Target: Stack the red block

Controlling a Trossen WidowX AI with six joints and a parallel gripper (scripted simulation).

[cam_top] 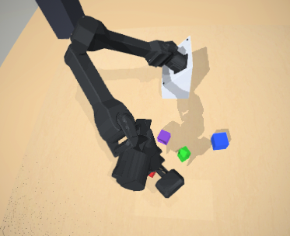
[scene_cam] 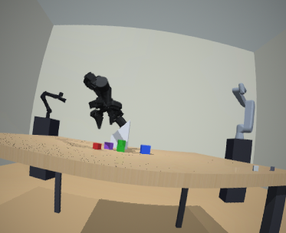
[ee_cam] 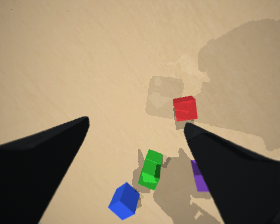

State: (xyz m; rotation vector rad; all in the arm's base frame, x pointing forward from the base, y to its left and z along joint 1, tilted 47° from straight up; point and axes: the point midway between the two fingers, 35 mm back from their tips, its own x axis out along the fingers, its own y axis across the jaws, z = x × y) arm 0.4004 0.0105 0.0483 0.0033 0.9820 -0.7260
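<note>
The red block lies 40 mm behind my gripper tip, 40 mm to the right of it and 100 mm below it. Also, from my gripper tip: purple block (170 mm behind, 10 mm to the right, 90 mm below); blue block (180 mm behind, 190 mm to the left, 90 mm below).
</note>
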